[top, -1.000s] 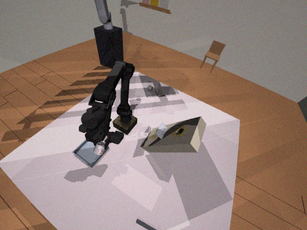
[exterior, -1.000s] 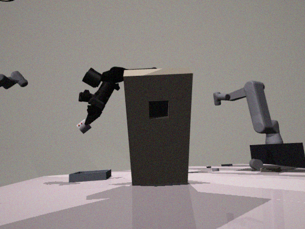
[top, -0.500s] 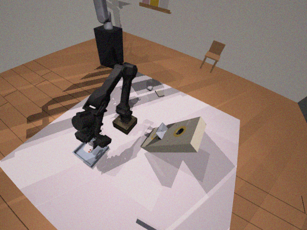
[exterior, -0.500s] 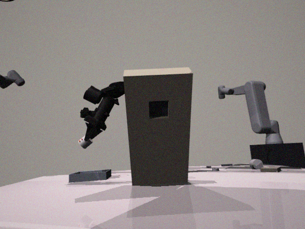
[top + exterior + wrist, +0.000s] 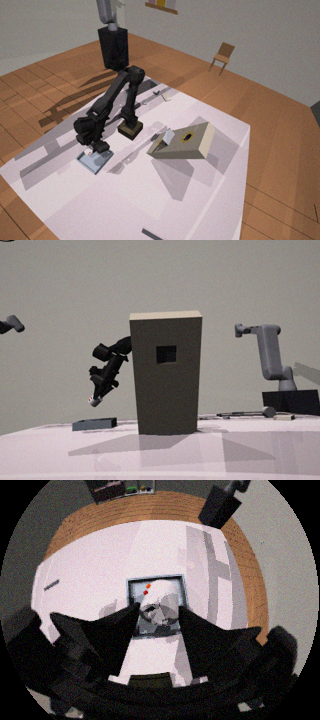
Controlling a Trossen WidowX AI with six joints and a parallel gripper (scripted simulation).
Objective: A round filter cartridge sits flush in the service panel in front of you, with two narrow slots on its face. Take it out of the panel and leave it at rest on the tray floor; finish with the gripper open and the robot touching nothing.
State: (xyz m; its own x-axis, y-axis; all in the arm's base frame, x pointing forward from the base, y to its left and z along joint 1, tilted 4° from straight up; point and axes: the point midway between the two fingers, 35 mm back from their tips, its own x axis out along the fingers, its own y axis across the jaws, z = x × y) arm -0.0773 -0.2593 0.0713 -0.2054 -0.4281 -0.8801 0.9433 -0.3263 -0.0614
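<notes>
Right now the grey tray is 11 cm below my gripper tip. The rest, counted from my gripper tip: round filter cartridge right at my gripper tip; service panel 41 cm ahead, 23 cm to the left, 5 cm above.
</notes>
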